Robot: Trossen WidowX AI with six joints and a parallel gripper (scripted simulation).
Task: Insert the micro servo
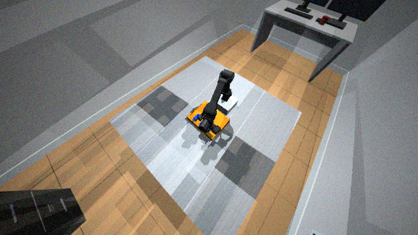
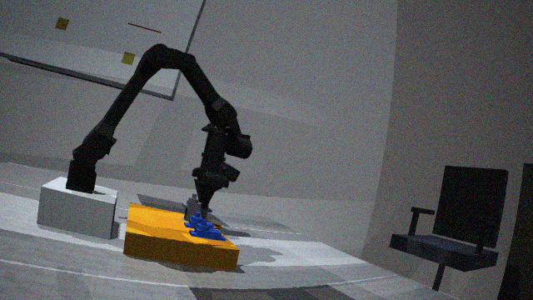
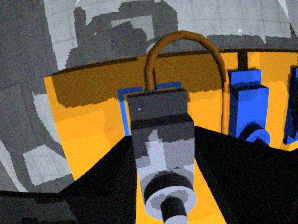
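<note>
Right now my gripper tip is 140 mm past the orange deck, 40 mm to the left of it and 70 mm above it.
</note>
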